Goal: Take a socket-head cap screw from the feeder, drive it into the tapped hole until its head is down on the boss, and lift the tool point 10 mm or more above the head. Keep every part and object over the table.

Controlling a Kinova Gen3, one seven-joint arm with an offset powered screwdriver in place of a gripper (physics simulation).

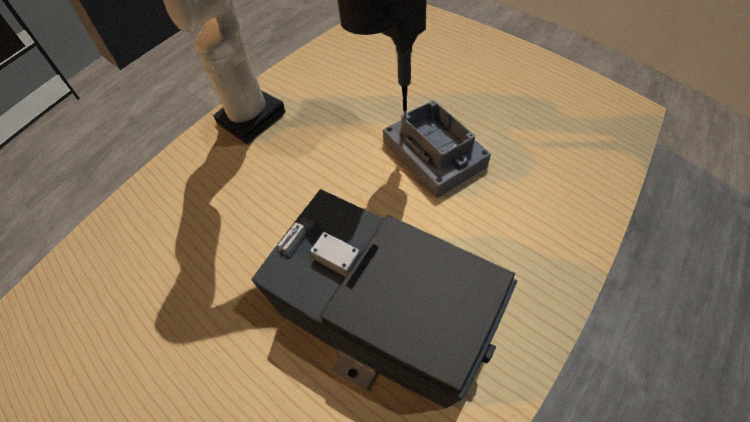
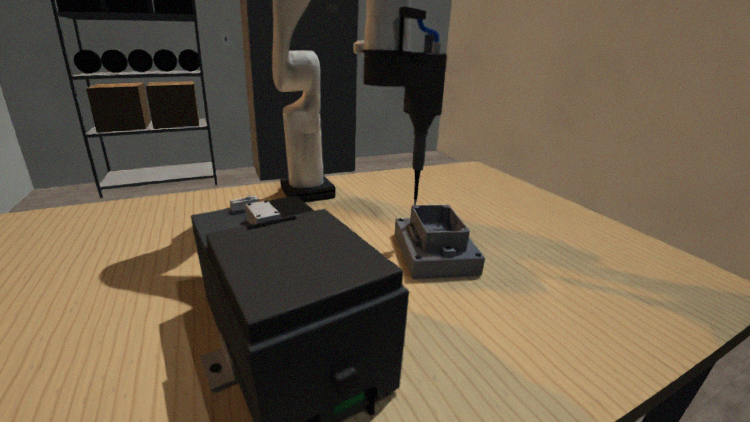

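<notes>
My screwdriver (image 1: 404, 110) (image 2: 415, 201) points straight down, its thin dark bit at the rear left corner of the open grey housing (image 1: 441, 155) (image 2: 444, 240). A small paler spot shows at the bit's end; whether it is a screw or part of the corner boss is too small to tell, as is any gap there. The housing stands on a grey base block (image 1: 438, 187) (image 2: 448, 268) with holes at its corners. The large black feeder (image 1: 419, 299) (image 2: 304, 267) carries a white block (image 1: 334, 250) (image 2: 263, 209) and a small metallic piece (image 1: 291, 239) (image 2: 243, 203) on its lower deck.
The arm's base (image 1: 249, 121) (image 2: 308, 190) stands at the table's far side. The wooden table (image 1: 566, 209) (image 2: 566, 314) bears everything. A bracket with a hole (image 1: 361, 375) (image 2: 220, 373) projects from the feeder's side. A shelf rack (image 2: 141, 75) and a beige wall (image 2: 603, 94) stand beyond.
</notes>
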